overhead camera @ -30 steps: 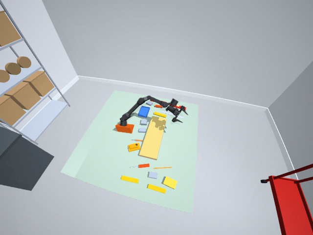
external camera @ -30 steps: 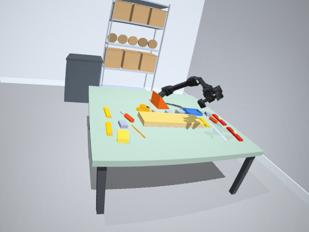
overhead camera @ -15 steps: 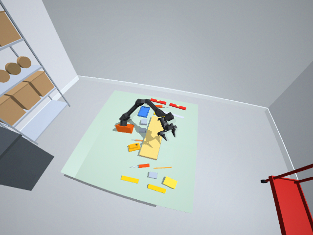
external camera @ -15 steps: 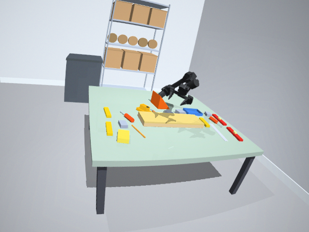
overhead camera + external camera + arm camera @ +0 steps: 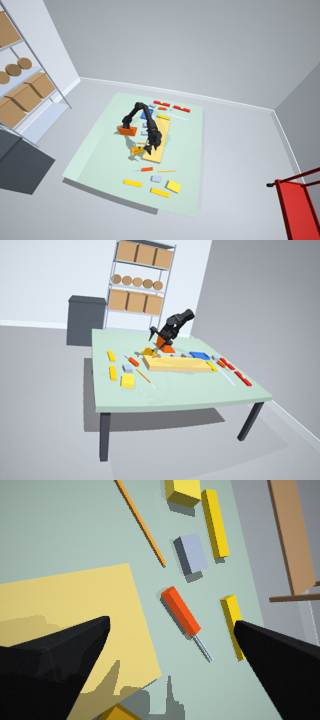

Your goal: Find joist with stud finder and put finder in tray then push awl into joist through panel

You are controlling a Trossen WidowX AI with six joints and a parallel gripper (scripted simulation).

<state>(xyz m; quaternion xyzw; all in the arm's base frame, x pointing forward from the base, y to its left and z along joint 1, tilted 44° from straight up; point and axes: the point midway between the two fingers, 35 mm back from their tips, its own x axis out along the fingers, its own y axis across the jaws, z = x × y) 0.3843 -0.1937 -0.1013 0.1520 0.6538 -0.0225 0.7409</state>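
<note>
The stud finder lies 18 cm behind my gripper tip, 5 cm to the left of it and 12 cm below it. Also, from my gripper tip: orange-handled awl: 20 cm behind, 13 cm to the left, 15 cm below; thin orange stick: 15 cm ahead, 9 cm to the right, 16 cm below; square light: 16 cm behind, 6 cm to the left, 10 cm below.
</note>
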